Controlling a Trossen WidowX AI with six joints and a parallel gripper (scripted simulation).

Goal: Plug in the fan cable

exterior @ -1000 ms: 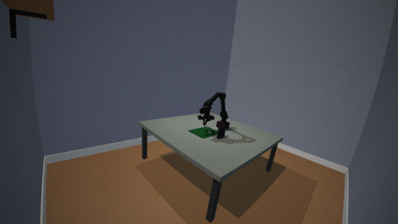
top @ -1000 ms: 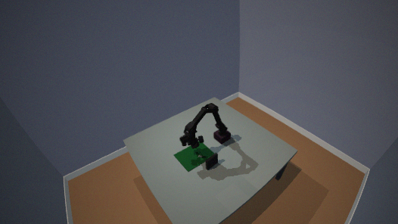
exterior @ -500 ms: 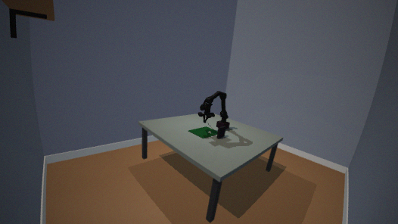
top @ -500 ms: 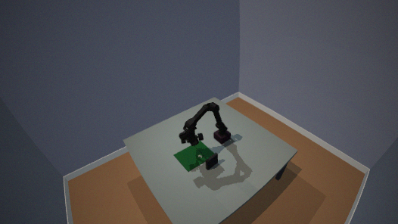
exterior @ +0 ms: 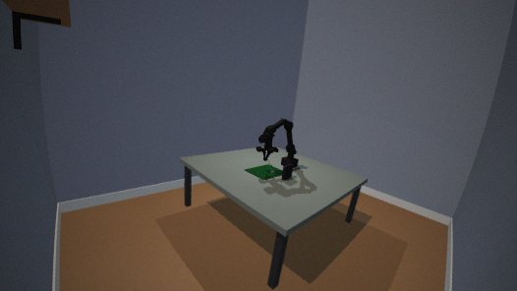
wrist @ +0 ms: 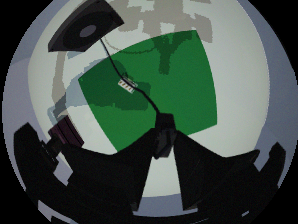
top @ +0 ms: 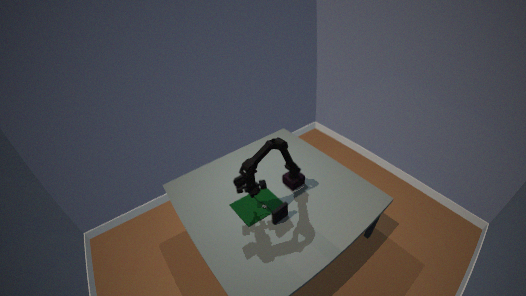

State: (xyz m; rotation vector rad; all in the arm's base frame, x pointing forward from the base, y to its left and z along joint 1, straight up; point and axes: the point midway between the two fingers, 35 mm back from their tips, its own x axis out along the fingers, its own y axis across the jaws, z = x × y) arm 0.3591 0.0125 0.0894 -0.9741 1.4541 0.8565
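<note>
The green board lies 140 mm below my gripper tip and 20 mm behind it. Also, from my gripper tip: black square fan: 190 mm to the left, 80 mm behind, 70 mm below; dark plug: 10 mm to the right, 10 mm below.
</note>
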